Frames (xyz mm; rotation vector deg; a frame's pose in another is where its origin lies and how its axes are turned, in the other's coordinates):
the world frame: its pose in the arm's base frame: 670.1 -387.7 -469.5 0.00 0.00 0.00
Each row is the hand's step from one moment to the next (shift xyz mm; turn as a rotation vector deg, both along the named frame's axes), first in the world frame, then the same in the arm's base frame.
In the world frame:
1: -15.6 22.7 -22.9 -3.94 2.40 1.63
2: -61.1 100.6 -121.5 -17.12 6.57 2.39
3: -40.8 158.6 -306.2 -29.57 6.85 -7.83
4: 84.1 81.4 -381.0 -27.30 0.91 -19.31
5: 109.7 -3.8 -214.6 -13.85 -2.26 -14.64
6: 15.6 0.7 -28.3 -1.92 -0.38 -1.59
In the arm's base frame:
1: -15.6 22.7 -22.9 -3.94 2.40 1.63
2: -61.1 100.6 -121.5 -17.12 6.57 2.39
3: -40.8 158.6 -306.2 -29.57 6.85 -7.83
4: 84.1 81.4 -381.0 -27.30 0.91 -19.31
5: 109.7 -3.8 -214.6 -13.85 -2.26 -14.64
6: 15.6 0.7 -28.3 -1.92 -0.38 -1.59

